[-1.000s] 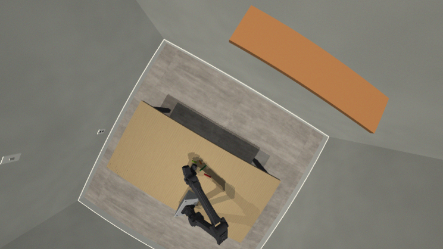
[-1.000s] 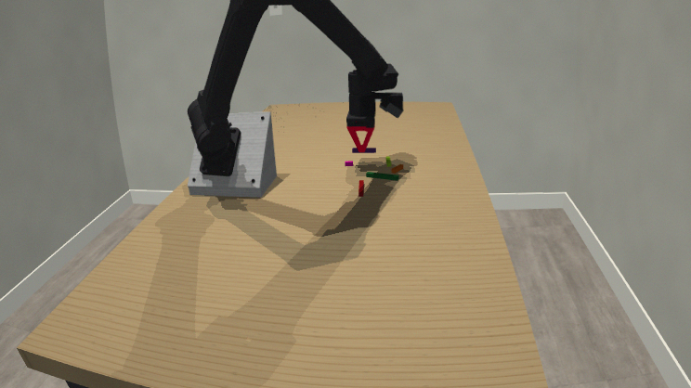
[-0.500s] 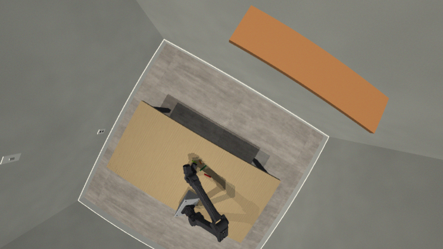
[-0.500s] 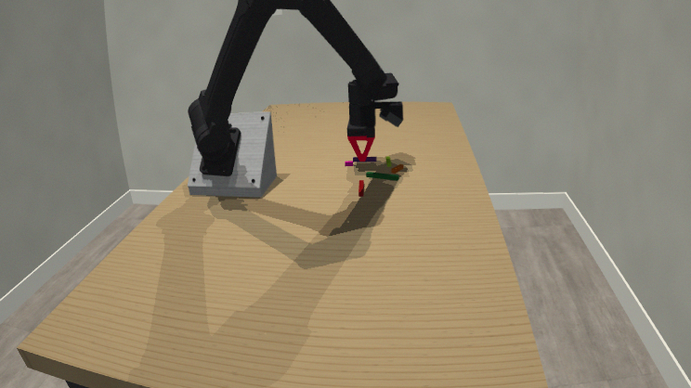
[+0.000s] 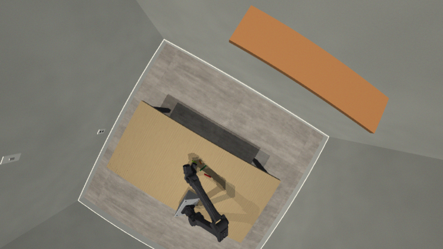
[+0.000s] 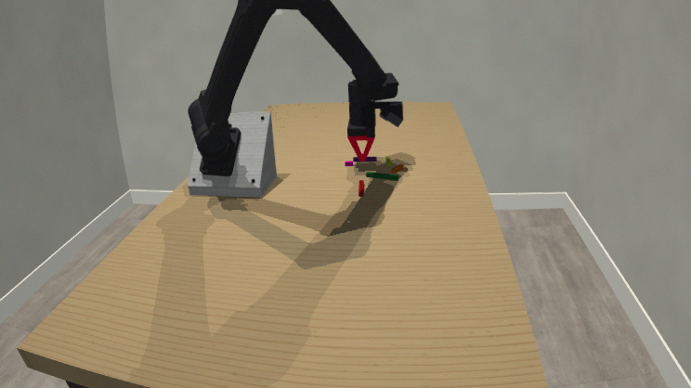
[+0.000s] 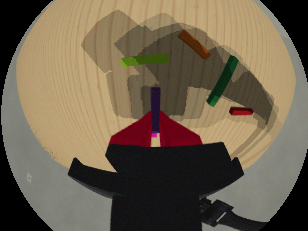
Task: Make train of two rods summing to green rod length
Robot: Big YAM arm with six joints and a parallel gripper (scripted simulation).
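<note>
Right now my hand is 1 cm short of the purple rod and 1 cm above it. Also, from my hand: magenta rod (4 cm behind, 2 cm below); then orange rod (9 cm ahead, 3 cm to the right, 2 cm below); then lime rod (6 cm ahead, 2 cm to the left, 2 cm below).
</note>
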